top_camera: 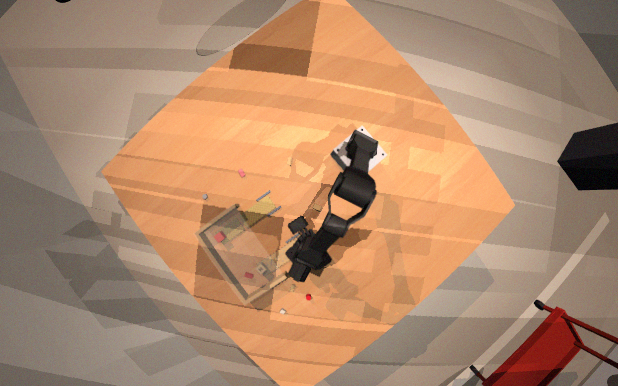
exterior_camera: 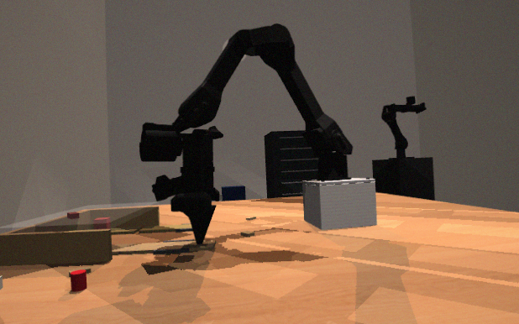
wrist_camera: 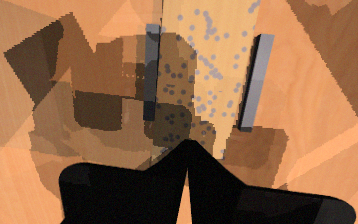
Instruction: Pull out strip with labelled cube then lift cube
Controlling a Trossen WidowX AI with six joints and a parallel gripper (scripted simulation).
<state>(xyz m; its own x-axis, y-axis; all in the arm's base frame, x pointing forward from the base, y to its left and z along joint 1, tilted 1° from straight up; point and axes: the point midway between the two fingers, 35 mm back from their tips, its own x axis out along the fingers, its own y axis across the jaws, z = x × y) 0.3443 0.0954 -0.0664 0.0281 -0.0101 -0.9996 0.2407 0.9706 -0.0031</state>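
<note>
The strip lies 9 cm ahead of my gripper tip and 2 cm to the right of it. From my gripper tip the other things lie so: small tan block 11 cm behind, 6 cm to the right; then labelled cube 20 cm ahead, 6 cm to the right, 1 cm above.
</note>
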